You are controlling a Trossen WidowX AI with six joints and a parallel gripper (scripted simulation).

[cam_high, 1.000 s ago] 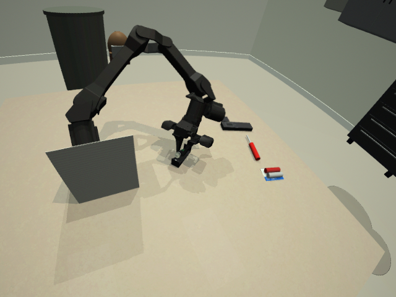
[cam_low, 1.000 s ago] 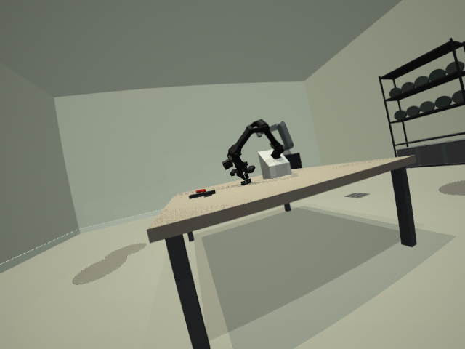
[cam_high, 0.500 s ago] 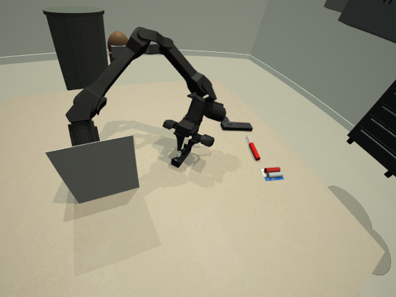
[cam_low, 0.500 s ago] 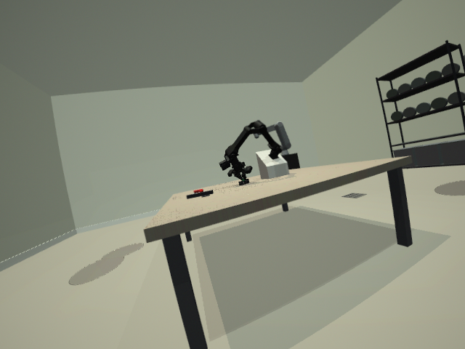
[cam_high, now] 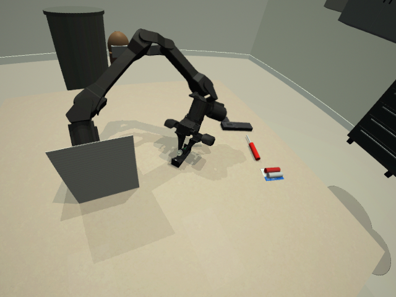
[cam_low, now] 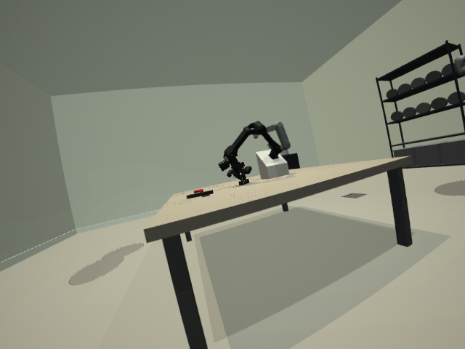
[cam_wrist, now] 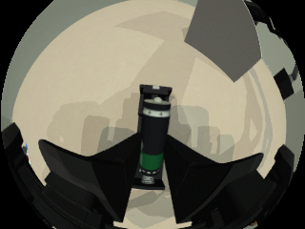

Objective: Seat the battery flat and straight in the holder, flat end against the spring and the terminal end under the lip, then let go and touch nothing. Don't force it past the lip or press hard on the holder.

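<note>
The battery lies 1 cm above my gripper tip. Round my gripper tip: red-handled screwdriver: 33 cm ahead, 6 cm to the right, 2 cm below.
</note>
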